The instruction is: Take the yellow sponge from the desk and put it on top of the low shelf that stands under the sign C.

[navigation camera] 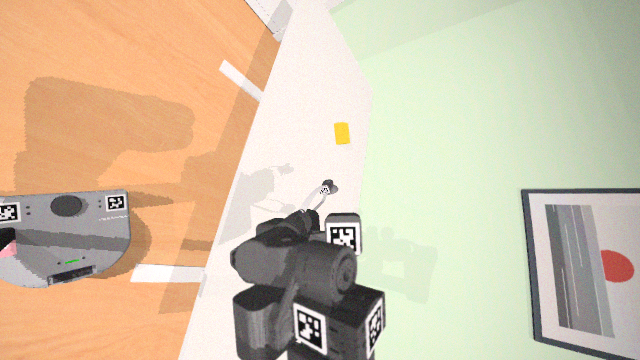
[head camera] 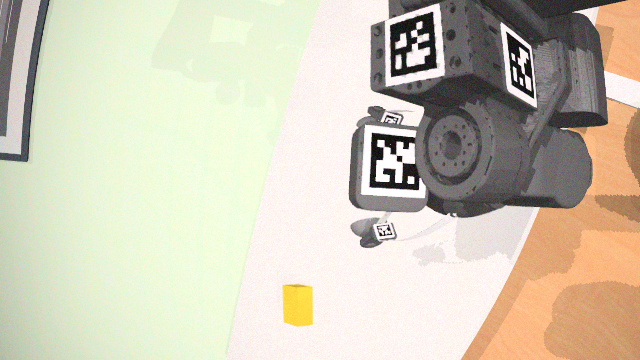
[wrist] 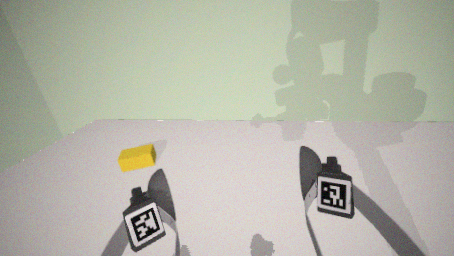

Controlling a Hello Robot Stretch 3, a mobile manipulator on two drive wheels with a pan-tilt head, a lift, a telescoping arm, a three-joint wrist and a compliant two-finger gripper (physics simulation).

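Pixels of known places: gripper, between the fingertips: (navigation camera: 332, 211); robot's base, origin of its link: (navigation camera: 67, 204).
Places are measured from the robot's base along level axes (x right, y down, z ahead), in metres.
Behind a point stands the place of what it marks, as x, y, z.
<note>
The yellow sponge (head camera: 298, 305) {0.852, -0.760, 0.257} (navigation camera: 342, 133) {0.854, -0.761, 0.259} (wrist: 137, 158) lies on the white desk (head camera: 320, 250) {0.833, -0.720, 0.120} (navigation camera: 310, 90) {0.675, -0.720, 0.422} (wrist: 225, 145), near the edge along the wall. My gripper (head camera: 367, 175) {0.397, -0.983, -0.024} (wrist: 234, 176) {0.397, -0.983, -0.024} is open over the desk, its fingers wide apart with nothing between them. In the wrist view the sponge is left of the gap, just beyond the left fingertip and apart from it. The wrist hides part of the gripper in the head and navigation views. The low shelf and the sign C do not show in these views.
The pale green wall (head camera: 150, 225) {1.230, -1.040, 0.114} (navigation camera: 450, 125) {1.314, -1.182, 0.304} (wrist: 175, 60) rises along the desk's far edge. A framed picture (head camera: 17, 145) {1.123, -1.469, -0.073} (navigation camera: 542, 275) {1.007, -1.472, -0.335} hangs on it. My base (navigation camera: 102, 217) {0.089, -0.160, -0.052} stands on the wooden floor beside the desk. White desk legs (navigation camera: 167, 273) show near the floor-side edge.
</note>
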